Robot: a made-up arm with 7 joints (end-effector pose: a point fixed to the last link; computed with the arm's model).
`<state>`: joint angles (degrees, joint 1 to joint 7).
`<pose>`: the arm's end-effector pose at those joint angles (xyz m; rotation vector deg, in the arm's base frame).
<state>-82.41 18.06 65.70 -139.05 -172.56 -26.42 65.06</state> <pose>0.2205 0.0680 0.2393 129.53 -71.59 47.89</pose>
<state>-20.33 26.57 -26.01 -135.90 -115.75 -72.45 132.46</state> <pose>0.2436 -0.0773 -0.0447 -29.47 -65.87 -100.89</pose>
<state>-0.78 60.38 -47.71 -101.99 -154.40 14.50 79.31</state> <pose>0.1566 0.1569 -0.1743 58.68 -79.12 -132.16</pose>
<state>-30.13 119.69 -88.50 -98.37 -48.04 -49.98 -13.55</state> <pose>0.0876 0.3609 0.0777 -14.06 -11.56 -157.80</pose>
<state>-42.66 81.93 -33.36 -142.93 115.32 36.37 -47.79</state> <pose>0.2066 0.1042 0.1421 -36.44 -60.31 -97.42</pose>
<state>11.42 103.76 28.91 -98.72 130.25 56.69 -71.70</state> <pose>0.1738 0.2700 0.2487 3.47 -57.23 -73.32</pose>
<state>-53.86 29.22 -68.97 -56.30 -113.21 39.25 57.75</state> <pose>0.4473 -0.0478 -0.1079 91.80 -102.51 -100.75</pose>
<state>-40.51 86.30 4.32 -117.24 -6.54 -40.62 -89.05</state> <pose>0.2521 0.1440 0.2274 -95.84 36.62 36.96</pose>
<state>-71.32 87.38 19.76 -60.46 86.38 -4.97 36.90</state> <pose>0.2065 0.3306 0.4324 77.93 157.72 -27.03</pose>
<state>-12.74 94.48 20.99 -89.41 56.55 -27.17 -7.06</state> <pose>0.2199 0.2865 0.2670 40.69 -144.20 -39.50</pose>
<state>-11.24 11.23 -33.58 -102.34 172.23 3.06 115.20</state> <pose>0.2432 -0.1104 -0.1446 50.53 -114.93 -84.02</pose>
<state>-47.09 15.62 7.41 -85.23 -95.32 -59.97 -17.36</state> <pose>0.4517 -0.0577 0.0358 -83.56 83.99 102.00</pose>
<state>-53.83 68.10 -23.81 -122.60 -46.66 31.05 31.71</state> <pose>0.3128 0.0843 0.1727 75.20 -136.43 -54.64</pose>
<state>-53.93 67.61 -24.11 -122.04 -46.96 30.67 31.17</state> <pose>0.3157 0.0826 0.1714 75.73 -135.98 -55.09</pose>
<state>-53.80 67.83 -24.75 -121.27 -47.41 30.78 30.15</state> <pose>0.3181 0.0842 0.1696 77.95 -134.17 -55.70</pose>
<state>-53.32 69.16 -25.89 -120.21 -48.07 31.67 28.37</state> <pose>0.3198 0.0909 0.1673 82.72 -130.19 -56.55</pose>
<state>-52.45 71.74 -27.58 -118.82 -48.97 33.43 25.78</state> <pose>0.3202 0.1037 0.1645 90.16 -123.56 -57.65</pose>
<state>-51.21 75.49 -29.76 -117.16 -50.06 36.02 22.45</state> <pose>0.3182 0.1224 0.1617 99.75 -114.16 -58.93</pose>
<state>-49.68 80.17 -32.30 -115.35 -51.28 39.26 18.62</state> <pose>0.3130 0.1458 0.1599 110.53 -102.25 -60.29</pose>
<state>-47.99 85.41 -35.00 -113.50 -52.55 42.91 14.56</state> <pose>0.3042 0.1719 0.1600 121.44 -88.49 -61.50</pose>
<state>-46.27 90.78 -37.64 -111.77 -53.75 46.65 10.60</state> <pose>0.2921 0.1978 0.1625 131.43 -73.98 -62.40</pose>
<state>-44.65 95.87 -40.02 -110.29 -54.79 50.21 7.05</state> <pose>0.2780 0.2211 0.1673 139.79 -59.99 -62.87</pose>
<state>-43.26 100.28 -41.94 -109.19 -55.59 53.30 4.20</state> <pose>0.2639 0.2397 0.1736 146.16 -47.97 -62.88</pose>
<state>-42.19 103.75 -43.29 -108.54 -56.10 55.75 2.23</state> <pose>0.2516 0.2526 0.1801 150.54 -38.97 -62.52</pose>
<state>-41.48 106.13 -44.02 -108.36 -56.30 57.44 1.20</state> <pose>0.2426 0.2599 0.1856 153.10 -33.58 -61.97</pose>
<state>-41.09 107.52 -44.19 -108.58 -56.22 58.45 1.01</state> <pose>0.2369 0.2626 0.1897 154.23 -31.56 -61.32</pose>
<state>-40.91 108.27 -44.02 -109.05 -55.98 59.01 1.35</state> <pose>0.2335 0.2625 0.1925 154.49 -31.69 -60.69</pose>
